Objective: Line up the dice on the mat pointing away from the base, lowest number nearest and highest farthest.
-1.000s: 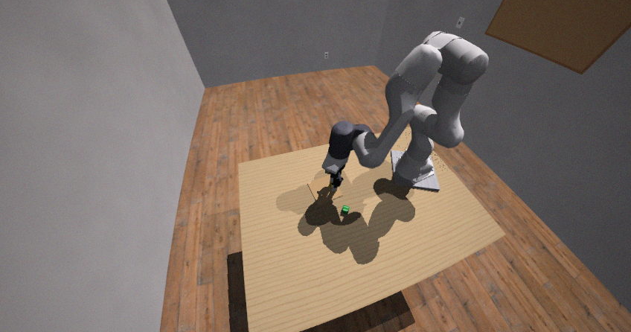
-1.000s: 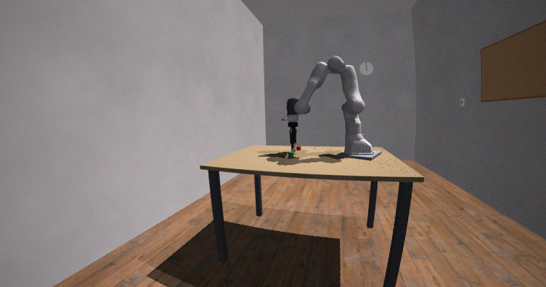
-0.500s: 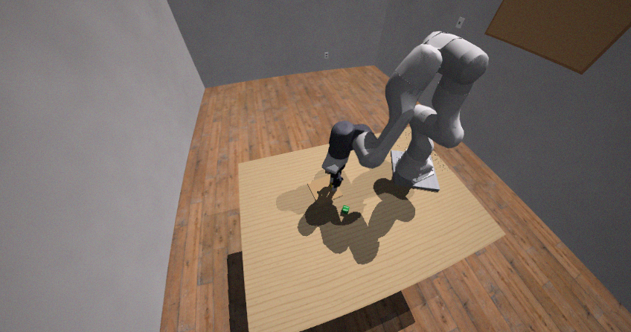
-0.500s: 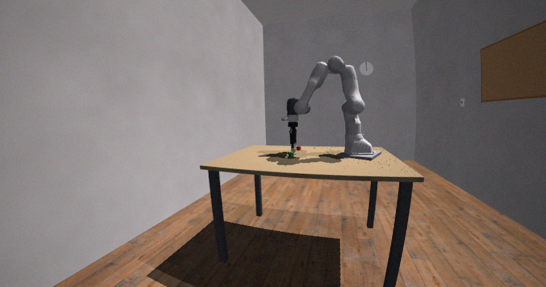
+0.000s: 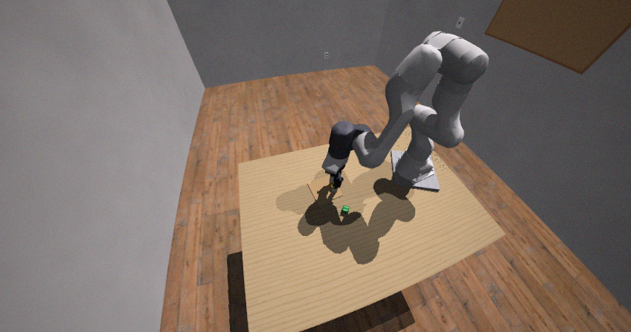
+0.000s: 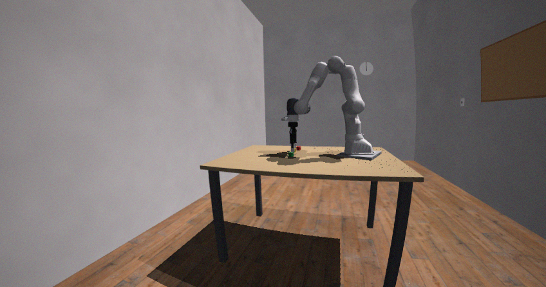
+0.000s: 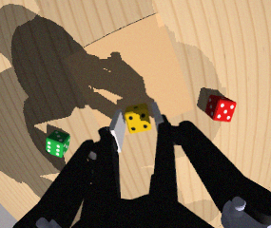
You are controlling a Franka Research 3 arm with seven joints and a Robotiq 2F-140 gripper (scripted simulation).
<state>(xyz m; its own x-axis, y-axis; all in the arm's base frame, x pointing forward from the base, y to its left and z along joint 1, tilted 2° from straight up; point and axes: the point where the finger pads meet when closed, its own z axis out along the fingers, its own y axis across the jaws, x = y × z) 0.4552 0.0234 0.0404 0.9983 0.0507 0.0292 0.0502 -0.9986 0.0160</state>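
Now: hand 2 cm above the yellow die. The rest, counted from my hand: green die 3 cm behind, 14 cm to the left, 2 cm below; red die 1 cm behind, 12 cm to the right, 2 cm below; tan mat 5 cm ahead, 4 cm below.
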